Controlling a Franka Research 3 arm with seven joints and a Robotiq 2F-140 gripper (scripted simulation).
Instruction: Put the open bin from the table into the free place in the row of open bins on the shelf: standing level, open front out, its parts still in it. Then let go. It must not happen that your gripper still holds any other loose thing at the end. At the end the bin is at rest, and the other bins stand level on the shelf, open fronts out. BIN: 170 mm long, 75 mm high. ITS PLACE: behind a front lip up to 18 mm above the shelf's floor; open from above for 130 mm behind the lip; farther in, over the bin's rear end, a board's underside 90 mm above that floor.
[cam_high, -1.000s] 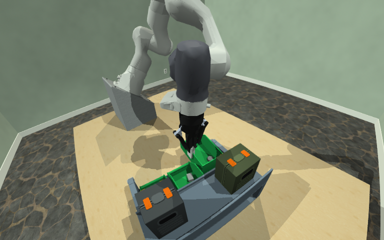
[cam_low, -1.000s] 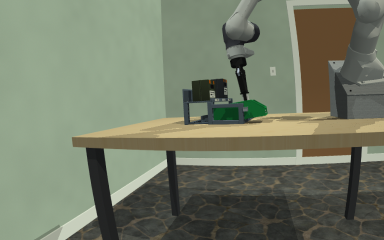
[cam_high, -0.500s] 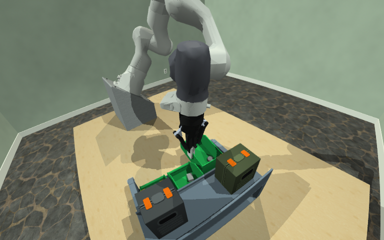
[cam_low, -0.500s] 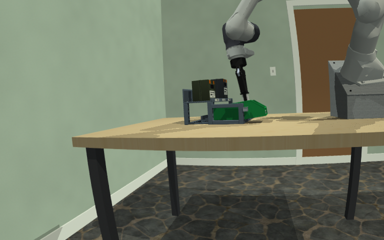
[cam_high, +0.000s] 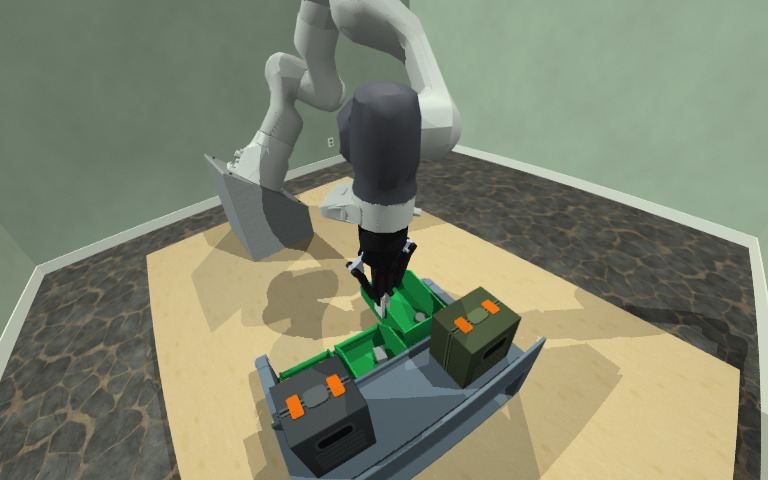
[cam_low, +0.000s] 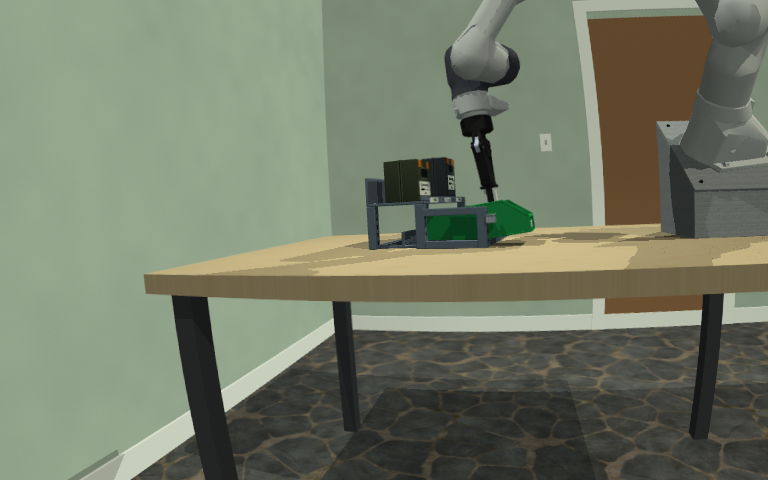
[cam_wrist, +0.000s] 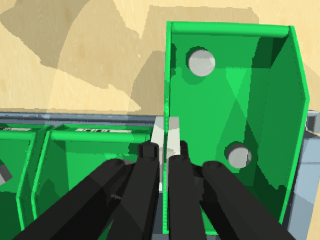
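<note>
The shelf floor lies 12 cm ahead of my hand, 9 cm below it and 8 cm to the right of it. The rest, counted from my hand: shelf's upper board: 18 cm ahead, 9 cm to the right, 1 cm above; olive case: 19 cm ahead, 6 cm above, 2 cm to the left; dark grey box: 21 cm to the right, 16 cm ahead, 7 cm above.
</note>
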